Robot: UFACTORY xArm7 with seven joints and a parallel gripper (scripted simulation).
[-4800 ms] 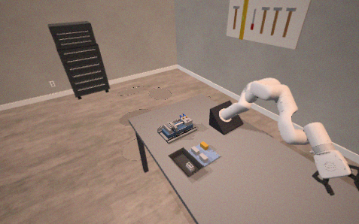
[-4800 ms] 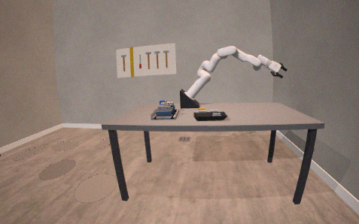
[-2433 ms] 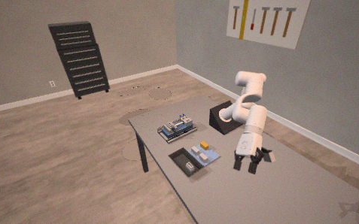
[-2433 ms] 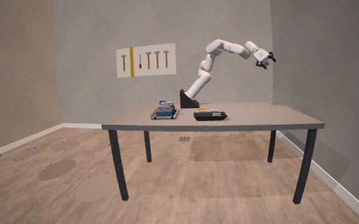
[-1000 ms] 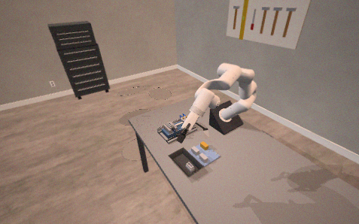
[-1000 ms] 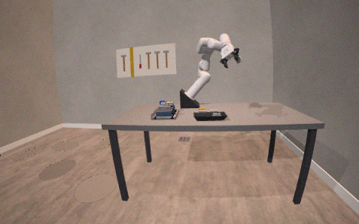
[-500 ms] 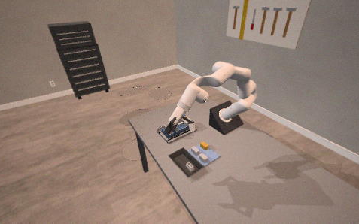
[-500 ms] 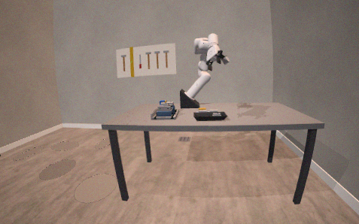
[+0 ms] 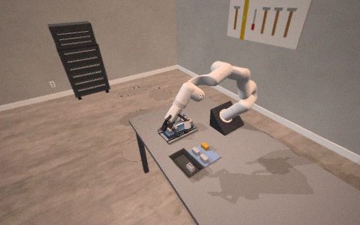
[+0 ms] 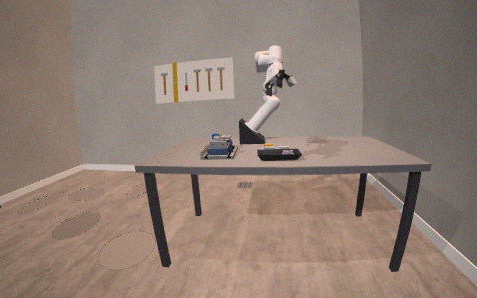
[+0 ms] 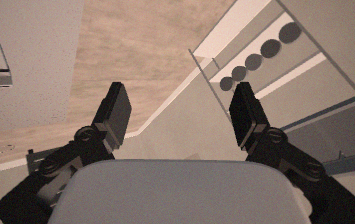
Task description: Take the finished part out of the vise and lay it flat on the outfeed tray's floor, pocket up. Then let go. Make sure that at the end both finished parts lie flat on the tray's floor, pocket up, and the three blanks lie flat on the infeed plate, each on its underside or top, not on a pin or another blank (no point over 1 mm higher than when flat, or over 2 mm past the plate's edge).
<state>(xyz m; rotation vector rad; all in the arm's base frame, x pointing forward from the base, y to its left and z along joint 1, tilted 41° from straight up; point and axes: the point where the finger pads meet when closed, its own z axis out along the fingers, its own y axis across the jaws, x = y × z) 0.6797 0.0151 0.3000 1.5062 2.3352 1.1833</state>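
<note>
The vise handle rod lies 260 mm behind my hand, 350 mm to the right of it and 300 mm below it. From my hand the other things lie so: vise (250 mm behind, 350 mm to the right, 340 mm below); orange block (330 mm behind, 50 mm to the right, 350 mm below); blue plate (280 mm behind, 370 mm below).
</note>
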